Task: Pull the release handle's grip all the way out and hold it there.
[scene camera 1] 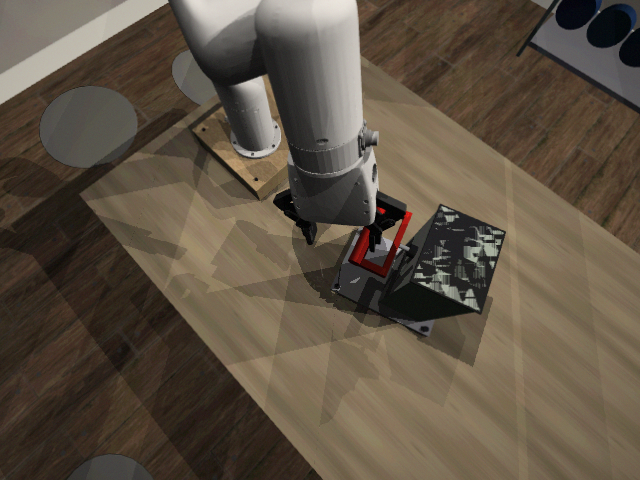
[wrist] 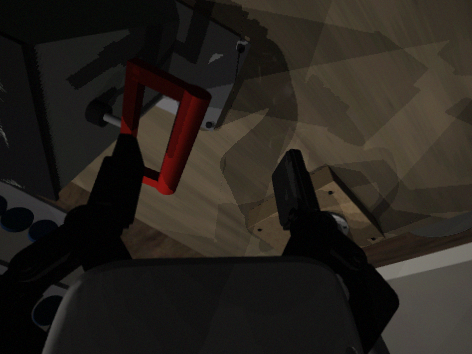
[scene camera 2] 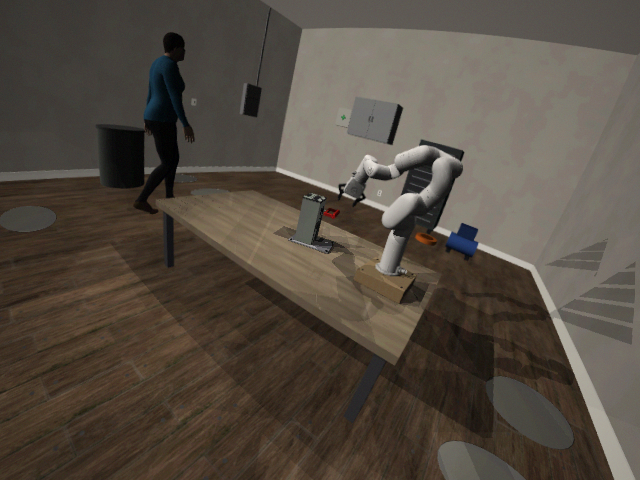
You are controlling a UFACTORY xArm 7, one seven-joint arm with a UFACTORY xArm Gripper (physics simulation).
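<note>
The release handle is a red rectangular frame [scene camera 1: 357, 254] [wrist: 186, 137] with a thick round grip bar on its outer side; it also shows small in scene camera 2 [scene camera 2: 334, 212]. A thin rod joins it to the tall dark housing [scene camera 1: 454, 263] [scene camera 2: 310, 219] [wrist: 42, 90]. My gripper [scene camera 1: 341, 244] [scene camera 2: 347, 202] [wrist: 214, 157] is wide open and empty. In scene camera 1 one finger overlaps the frame's opening and the other is out on the robot's side. In the wrist view the left finger hides the frame's lower left corner; whether they touch, I cannot tell.
The housing stands on a grey base plate [scene camera 1: 361, 289] [scene camera 2: 324, 248] [wrist: 222, 75] on the wooden table [scene camera 1: 248, 330] [scene camera 2: 268, 248]. The arm's wooden mounting block [scene camera 1: 232, 165] [scene camera 2: 382, 285] [wrist: 345, 200] is behind the gripper. A person [scene camera 2: 165, 93] stands beyond the table.
</note>
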